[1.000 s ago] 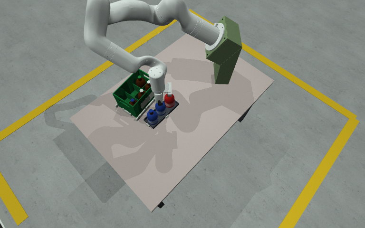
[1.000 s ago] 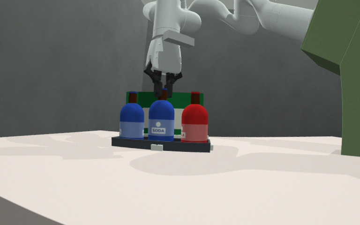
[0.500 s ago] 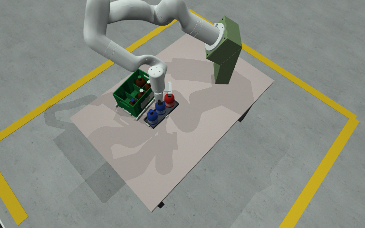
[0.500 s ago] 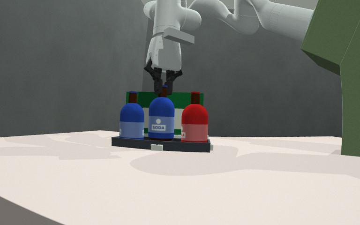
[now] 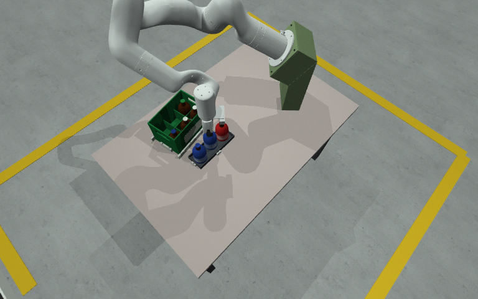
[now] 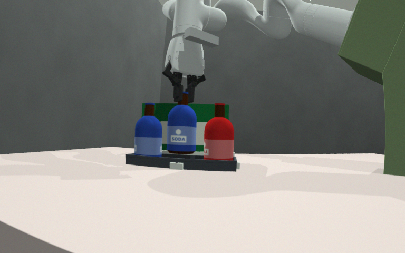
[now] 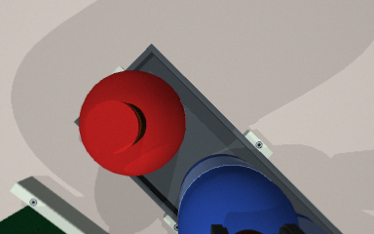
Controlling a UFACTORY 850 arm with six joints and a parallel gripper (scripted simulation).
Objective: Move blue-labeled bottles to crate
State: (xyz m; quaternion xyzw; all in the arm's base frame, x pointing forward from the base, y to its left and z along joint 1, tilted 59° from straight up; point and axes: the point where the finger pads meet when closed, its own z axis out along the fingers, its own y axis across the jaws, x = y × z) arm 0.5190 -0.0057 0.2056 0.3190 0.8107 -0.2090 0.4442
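The red-labeled bottle lies 100 mm below my hand, 90 mm behind it and 20 mm to the left of it. The rest, counted from my hand: dark tray: 170 mm below; green crate: 210 mm to the right, 100 mm below, 20 mm behind; brown-necked bottle: 170 mm to the right, 100 mm below, 80 mm ahead.
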